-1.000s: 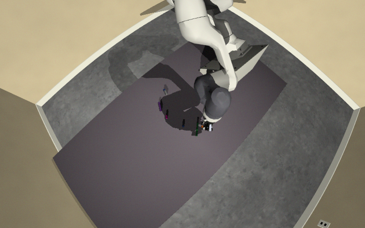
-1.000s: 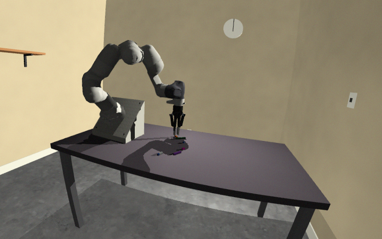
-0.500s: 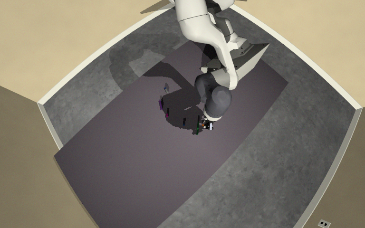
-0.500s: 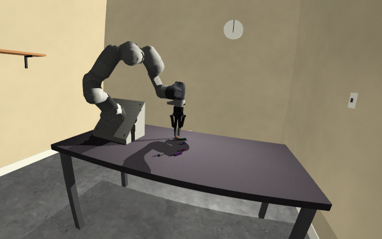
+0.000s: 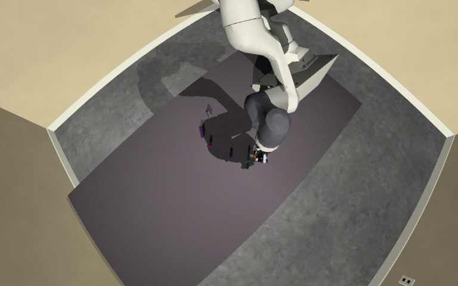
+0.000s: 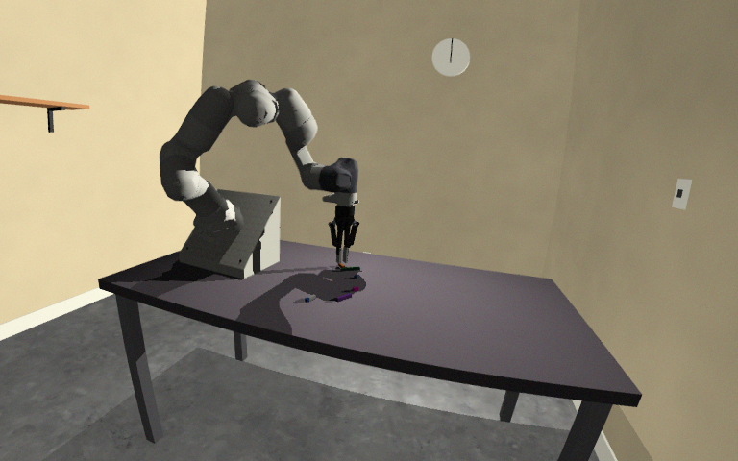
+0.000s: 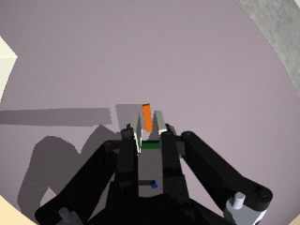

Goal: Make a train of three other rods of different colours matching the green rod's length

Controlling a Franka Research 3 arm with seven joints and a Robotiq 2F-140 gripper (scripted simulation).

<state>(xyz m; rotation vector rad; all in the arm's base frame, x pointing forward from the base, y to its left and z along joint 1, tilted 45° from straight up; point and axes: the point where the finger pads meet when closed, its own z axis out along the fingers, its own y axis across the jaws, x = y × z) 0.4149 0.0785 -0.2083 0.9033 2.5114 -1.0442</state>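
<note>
My hand is 5 cm above the orange rod. Also, from my hand: purple rod 28 cm to the right, 13 cm ahead, 5 cm below; green rod 5 cm below, 5 cm ahead, 2 cm to the right; magenta rod 20 cm to the right, 14 cm ahead, 5 cm below.
</note>
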